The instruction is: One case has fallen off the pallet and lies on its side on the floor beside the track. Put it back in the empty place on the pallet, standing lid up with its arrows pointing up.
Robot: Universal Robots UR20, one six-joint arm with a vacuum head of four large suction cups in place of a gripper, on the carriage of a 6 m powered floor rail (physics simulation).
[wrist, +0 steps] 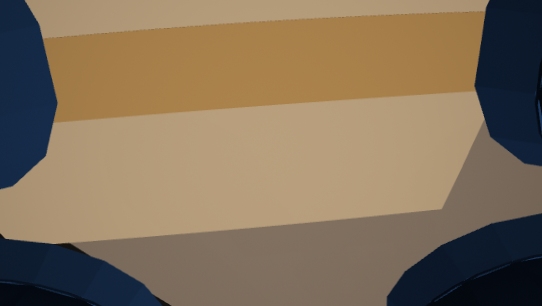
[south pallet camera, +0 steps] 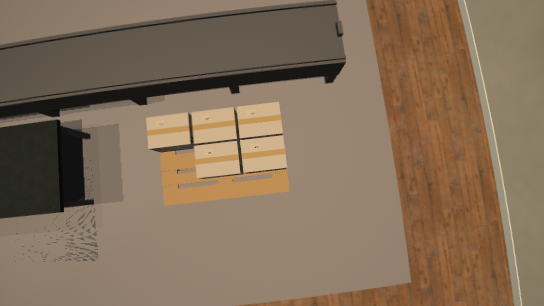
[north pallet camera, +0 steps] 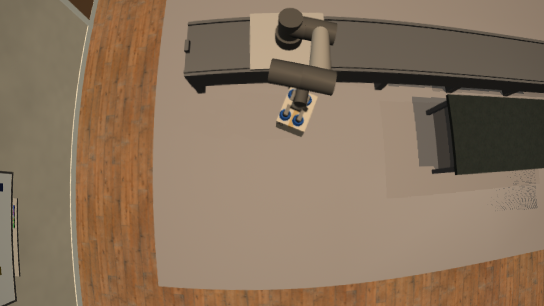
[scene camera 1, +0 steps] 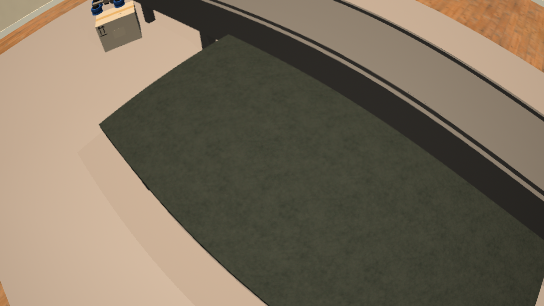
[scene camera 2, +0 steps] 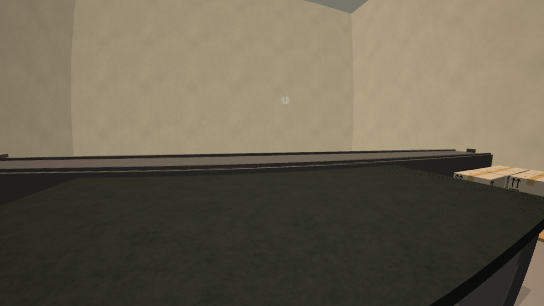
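The fallen case is a pale carton with a tan tape strip. It stands lid up on the floor by the track, turned at an angle, with arrows on one side in scene camera 1. My vacuum head is over its lid. The blue cups look slightly above the lid; in the wrist view the lower ones overlap floor beyond the lid's edge. I see no hold, so the head is open. The pallet holds several lid-up cases. Its empty place shows bare slats at the left.
The long dark rail track runs behind the case and pallet. My arm's pale carriage is near its north end. A dark-green-topped table stands between the case and the pallet.
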